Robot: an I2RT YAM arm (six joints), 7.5 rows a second.
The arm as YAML. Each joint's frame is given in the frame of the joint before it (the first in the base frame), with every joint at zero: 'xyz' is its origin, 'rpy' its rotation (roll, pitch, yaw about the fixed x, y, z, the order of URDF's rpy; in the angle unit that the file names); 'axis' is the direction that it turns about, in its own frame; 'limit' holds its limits. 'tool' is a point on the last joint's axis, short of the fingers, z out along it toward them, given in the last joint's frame.
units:
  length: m
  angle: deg
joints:
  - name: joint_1
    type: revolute
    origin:
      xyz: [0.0, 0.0, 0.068]
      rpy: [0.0, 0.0, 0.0]
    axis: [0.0, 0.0, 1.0]
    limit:
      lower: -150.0
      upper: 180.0
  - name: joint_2
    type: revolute
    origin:
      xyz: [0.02, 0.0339, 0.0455]
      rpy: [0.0, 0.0, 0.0]
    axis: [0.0, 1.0, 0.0]
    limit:
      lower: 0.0
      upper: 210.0
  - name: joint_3
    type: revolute
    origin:
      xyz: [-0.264, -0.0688, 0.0]
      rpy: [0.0, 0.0, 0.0]
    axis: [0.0, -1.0, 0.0]
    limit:
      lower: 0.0
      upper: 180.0
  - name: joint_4
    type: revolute
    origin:
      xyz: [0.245, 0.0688, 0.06]
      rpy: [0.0, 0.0, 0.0]
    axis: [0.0, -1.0, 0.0]
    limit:
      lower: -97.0
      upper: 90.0
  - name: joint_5
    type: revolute
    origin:
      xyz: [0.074, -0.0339, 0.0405]
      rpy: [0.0, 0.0, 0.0]
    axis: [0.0, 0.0, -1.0]
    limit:
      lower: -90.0
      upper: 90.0
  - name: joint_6
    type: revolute
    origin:
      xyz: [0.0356, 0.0, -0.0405]
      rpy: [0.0, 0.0, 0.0]
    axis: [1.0, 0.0, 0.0]
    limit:
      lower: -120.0
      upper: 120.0
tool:
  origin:
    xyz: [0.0, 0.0, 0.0]
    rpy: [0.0, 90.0, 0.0]
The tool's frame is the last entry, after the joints.
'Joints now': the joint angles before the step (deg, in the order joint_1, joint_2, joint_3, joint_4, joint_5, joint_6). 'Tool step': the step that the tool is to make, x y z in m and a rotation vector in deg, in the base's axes. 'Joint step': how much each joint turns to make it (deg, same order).
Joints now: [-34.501 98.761 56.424 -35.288 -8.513 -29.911]
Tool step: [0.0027 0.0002 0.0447 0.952 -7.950 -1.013]
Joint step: [-0.241 -5.757 3.726 -3.058 -4.896 2.207]
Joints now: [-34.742 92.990 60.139 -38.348 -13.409 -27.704]
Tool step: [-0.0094 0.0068 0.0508 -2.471 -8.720 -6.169]
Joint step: [0.024 -8.733 1.553 -0.057 -0.174 7.040]
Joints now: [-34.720 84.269 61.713 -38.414 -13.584 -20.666]
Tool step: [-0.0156 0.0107 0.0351 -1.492 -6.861 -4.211]
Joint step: [-0.016 -7.501 0.002 0.192 0.025 5.120]
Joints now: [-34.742 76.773 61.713 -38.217 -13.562 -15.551]
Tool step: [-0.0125 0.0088 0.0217 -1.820 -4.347 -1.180]
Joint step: [0.024 -4.994 -0.002 -0.007 0.001 1.597]
